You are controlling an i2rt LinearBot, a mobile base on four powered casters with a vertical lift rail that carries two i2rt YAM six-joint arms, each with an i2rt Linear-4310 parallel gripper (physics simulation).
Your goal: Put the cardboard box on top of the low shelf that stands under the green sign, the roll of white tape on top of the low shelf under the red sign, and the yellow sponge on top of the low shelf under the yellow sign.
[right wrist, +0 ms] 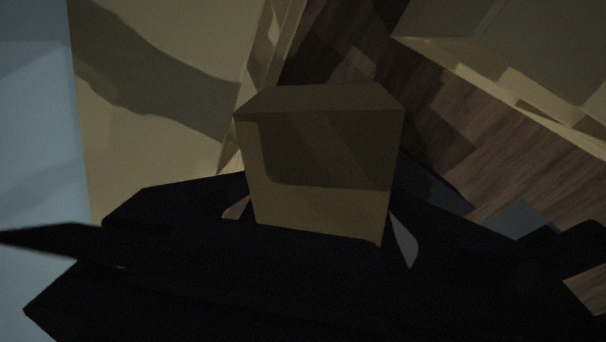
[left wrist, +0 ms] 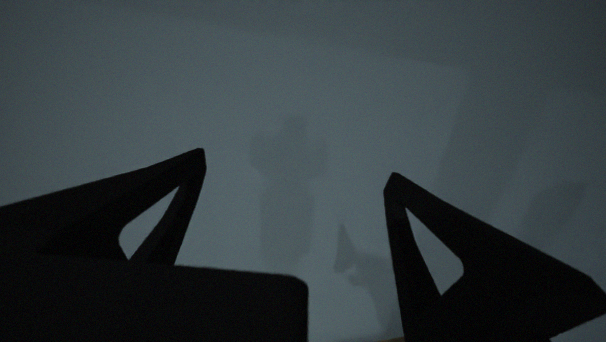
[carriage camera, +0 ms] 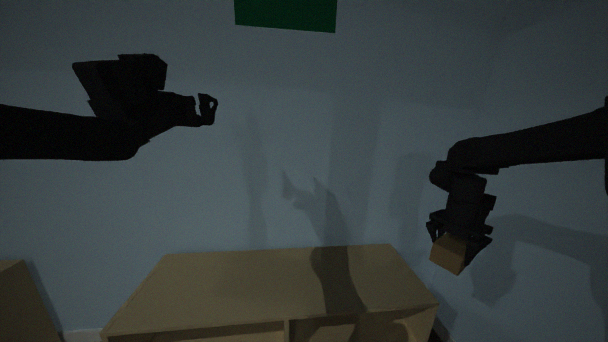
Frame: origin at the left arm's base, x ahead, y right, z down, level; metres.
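Where they show: left gripper, fingertip midpoint: point(left wrist: 298, 170) point(carriage camera: 199, 100); right gripper, fingertip midpoint: point(right wrist: 322, 180) point(carriage camera: 450, 256).
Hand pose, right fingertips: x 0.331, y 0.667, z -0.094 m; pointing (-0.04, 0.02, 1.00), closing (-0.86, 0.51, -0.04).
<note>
Each offset is from my right fingertips to the centre of the thing. "*": to the spot under its first point. Level surfaces: height alone.
The brown cardboard box @(dx +0.005, dy +0.006, dz -0.011 m) point(carriage camera: 448, 254) point(right wrist: 325, 150) is held between the fingers of my right gripper point(carriage camera: 457, 245), in the air to the right of the low shelf @(dz +0.379 m) point(carriage camera: 240, 280) under the green sign @(* dx +0.486, dy -0.487, dz -0.706 m) point(carriage camera: 286, 15). That shelf's top also shows at the left of the right wrist view point(right wrist: 150, 65). My left gripper point(left wrist: 298, 170) is open, with wall behind its fingers; in the carriage camera it is raised at the upper left. The tape, the sponge, and the red and yellow signs do not show.
Part of another low shelf point(carriage camera: 25, 305) shows at the lower left of the carriage camera. A further shelf point(right wrist: 545, 55) is at the upper right of the right wrist view, with wooden floor @(dz +0.988 m) point(right wrist: 520, 155) between the shelves. The wall stands close behind the green-sign shelf.
</note>
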